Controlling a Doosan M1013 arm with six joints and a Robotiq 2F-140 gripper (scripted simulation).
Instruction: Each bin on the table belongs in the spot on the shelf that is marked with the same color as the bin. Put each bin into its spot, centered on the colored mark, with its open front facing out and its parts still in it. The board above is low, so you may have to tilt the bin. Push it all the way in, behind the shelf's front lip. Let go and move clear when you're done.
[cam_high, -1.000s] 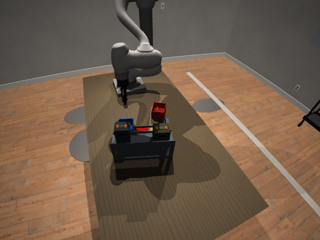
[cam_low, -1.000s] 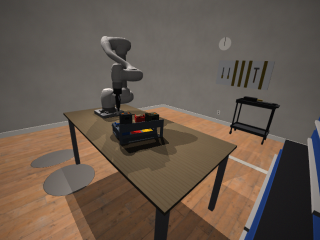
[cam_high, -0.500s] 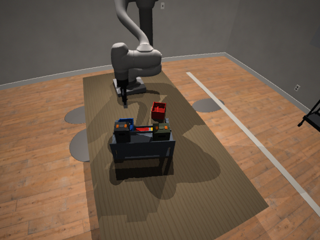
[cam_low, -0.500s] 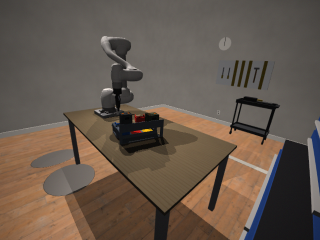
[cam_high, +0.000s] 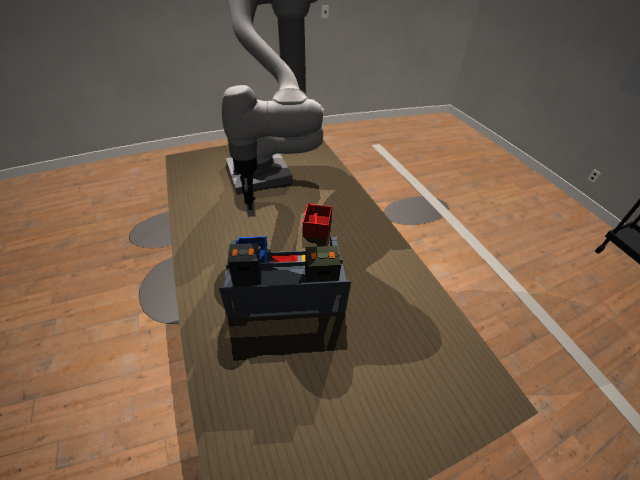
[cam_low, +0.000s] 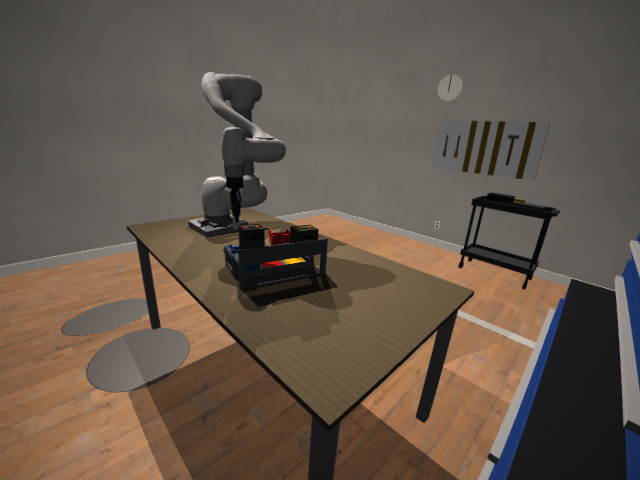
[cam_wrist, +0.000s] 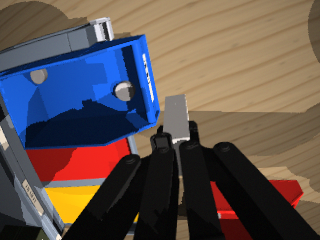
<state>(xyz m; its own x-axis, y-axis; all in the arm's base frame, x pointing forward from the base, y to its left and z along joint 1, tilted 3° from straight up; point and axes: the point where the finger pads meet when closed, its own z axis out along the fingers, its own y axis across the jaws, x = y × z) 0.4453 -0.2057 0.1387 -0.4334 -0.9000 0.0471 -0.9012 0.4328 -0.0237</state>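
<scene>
The blue bin lies 11 cm ahead of my hand, 5 cm to the right of it and 12 cm below it. From my hand the other things lie so: green toolbox 34 cm ahead, 9 cm to the left, 2 cm below; red bin 3 cm ahead, 27 cm to the left, 13 cm below; dark box 24 cm ahead, 12 cm to the right, 1 cm below.
</scene>
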